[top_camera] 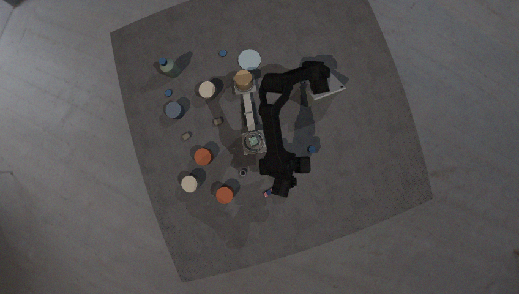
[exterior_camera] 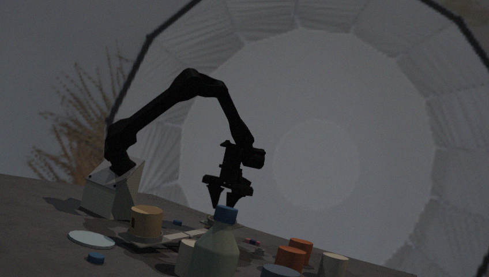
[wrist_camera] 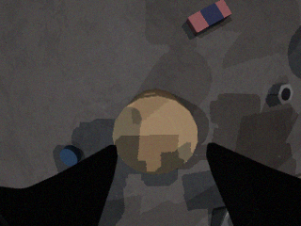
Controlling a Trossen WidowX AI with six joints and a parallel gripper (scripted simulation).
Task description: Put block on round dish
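My gripper tip is now 12 cm to the left of the grey-green block and 10 cm short of it. From my gripper tip the other things lie so: red-blue piece: 11 cm to the left, 8 cm below, 8 cm ahead; nut: 17 cm ahead, 8 cm below; round dish: 48 cm to the right, 8 cm below, 5 cm ahead.
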